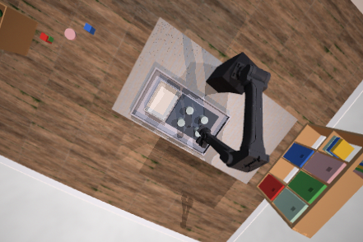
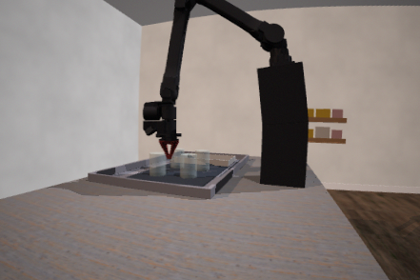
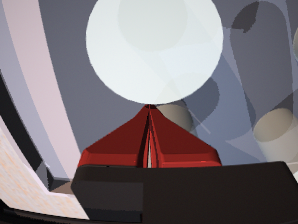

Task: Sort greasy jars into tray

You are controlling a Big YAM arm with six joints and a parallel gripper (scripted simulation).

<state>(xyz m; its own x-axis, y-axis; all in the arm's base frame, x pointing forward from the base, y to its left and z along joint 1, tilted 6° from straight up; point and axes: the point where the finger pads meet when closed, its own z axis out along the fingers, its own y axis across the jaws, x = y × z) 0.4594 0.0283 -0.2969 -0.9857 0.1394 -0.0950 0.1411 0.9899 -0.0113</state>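
My hand is 10 cm to the left of the dark drying mat, 8 cm above it and 3 cm past it. From my hand the other things lie so: pale tray: 41 cm to the right, 8 cm behind, 7 cm below.
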